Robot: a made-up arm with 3 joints. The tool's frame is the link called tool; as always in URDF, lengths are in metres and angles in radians. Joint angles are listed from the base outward.
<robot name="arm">
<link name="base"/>
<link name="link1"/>
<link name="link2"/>
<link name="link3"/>
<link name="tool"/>
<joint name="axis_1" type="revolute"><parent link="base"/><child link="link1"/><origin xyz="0.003 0.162 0.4" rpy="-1.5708 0 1.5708"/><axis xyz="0 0 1"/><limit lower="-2.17" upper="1.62"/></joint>
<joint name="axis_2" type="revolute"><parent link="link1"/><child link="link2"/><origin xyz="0.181 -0.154 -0.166" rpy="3.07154 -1.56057 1.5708"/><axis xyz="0 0 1"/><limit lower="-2.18" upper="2.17"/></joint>
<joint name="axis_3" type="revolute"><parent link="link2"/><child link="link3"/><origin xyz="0.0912 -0.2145 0.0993" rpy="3.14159 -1.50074 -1.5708"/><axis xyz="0 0 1"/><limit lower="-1.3" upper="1.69"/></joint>
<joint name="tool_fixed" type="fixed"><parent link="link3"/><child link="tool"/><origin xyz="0.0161 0.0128 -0.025" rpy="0.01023 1.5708 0"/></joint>
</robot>
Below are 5 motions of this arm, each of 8 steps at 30 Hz.
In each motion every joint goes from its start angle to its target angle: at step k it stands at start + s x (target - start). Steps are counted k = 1, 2, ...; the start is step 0. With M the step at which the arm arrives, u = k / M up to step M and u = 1 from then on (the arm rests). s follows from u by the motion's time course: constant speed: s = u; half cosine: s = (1 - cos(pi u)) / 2; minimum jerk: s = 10 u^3 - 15 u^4 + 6 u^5.
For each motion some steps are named. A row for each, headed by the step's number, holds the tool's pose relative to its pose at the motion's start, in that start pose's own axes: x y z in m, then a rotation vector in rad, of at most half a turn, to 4 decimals.
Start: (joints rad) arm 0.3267 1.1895 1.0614
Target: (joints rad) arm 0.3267 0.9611 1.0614
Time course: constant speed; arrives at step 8
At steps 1, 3, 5, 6, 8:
1: -0.0019 0.0026 0.0048 -0.0020 0.0247 -0.0141
3: -0.0054 0.0078 0.0145 -0.0060 0.0742 -0.0424
5: -0.0081 0.0132 0.0243 -0.0100 0.1236 -0.0707
6: -0.0093 0.0160 0.0292 -0.0120 0.1483 -0.0849
8: -0.0111 0.0215 0.0392 -0.0160 0.1978 -0.1131

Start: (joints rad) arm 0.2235 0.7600 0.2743
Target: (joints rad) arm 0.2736 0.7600 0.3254
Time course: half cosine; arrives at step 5
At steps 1, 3, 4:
1: 0.0001 -0.0001 0.0004 -0.0082 -0.0034 -0.0007
3: 0.0008 -0.0009 0.0027 -0.0560 -0.0232 -0.0054
4: 0.0011 -0.0013 0.0037 -0.0774 -0.0320 -0.0077

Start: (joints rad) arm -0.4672 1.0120 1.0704
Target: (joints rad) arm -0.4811 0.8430 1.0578
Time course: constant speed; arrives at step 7
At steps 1, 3, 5, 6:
1: -0.0017 0.0024 0.0040 0.0018 0.0216 -0.0109
3: -0.0048 0.0072 0.0121 0.0053 0.0648 -0.0327
5: -0.0074 0.0121 0.0204 0.0086 0.1080 -0.0545
6: -0.0086 0.0145 0.0246 0.0102 0.1296 -0.0654

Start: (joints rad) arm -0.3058 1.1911 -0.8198
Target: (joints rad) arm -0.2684 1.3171 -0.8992
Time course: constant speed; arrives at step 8
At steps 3, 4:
3: 0.0050 -0.0046 0.0090 0.0200 0.0326 0.0355
4: 0.0067 -0.0061 0.0119 0.0266 0.0438 0.0470

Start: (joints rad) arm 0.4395 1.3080 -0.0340
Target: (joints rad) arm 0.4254 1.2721 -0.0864
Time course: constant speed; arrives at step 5
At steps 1, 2, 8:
1: -0.0006 0.0012 -0.0005 0.0127 0.0004 -0.0074
2: -0.0012 0.0025 -0.0010 0.0254 0.0007 -0.0147
8: -0.0030 0.0062 -0.0024 0.0634 0.0013 -0.0368

